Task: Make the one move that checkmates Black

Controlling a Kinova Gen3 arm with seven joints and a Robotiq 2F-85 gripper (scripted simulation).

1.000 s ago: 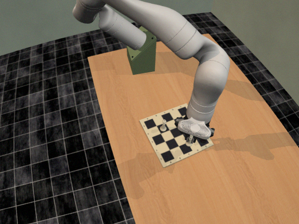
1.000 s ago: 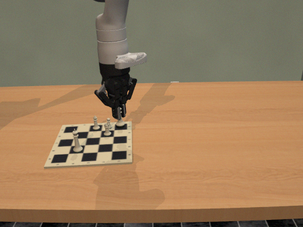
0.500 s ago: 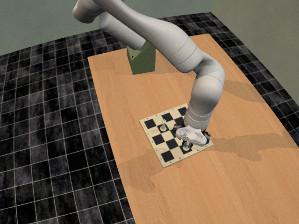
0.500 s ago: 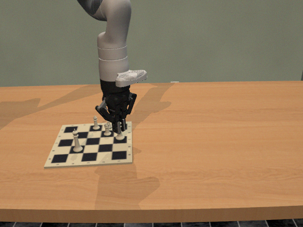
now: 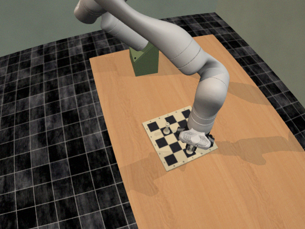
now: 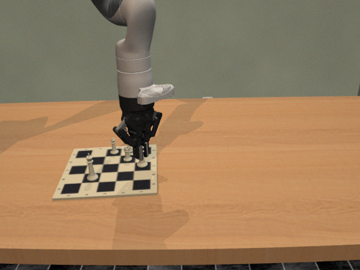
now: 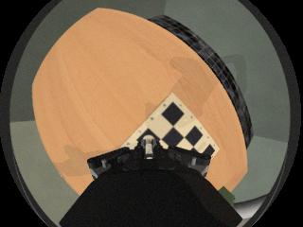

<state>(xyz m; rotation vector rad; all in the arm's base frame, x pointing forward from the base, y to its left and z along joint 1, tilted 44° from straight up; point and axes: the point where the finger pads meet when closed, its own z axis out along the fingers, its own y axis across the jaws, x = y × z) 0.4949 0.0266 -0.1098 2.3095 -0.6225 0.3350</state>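
Now: hand 10 mm above the white chess piece. Round my hand: white pawn: 70 mm to the left, 50 mm behind, 30 mm below; chessboard: 70 mm behind, 50 mm below, 20 mm to the right; black king: 80 mm to the left, 20 mm behind, 10 mm below.
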